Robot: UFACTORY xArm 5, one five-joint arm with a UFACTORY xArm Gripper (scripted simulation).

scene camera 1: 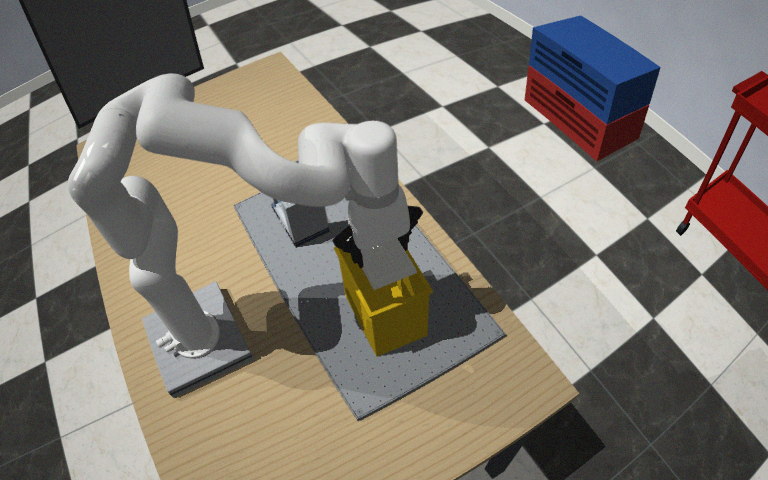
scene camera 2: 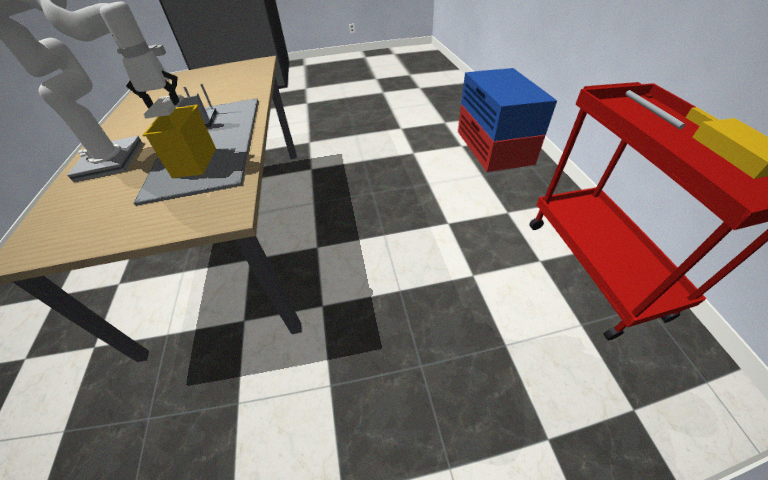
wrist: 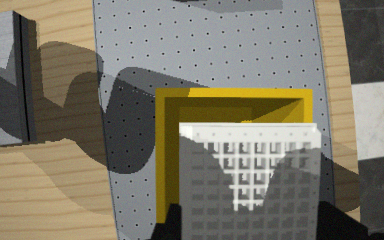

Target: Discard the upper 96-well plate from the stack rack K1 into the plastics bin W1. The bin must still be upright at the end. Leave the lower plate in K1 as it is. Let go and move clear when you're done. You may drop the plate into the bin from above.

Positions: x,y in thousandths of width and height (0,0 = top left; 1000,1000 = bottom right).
Scene:
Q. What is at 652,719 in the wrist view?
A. A white 96-well plate.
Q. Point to a white 96-well plate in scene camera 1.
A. At 503,549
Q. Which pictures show the yellow plastics bin W1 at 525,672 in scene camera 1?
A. Scene camera 1, scene camera 2 and the wrist view: all of them.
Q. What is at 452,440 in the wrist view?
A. A yellow plastics bin W1.

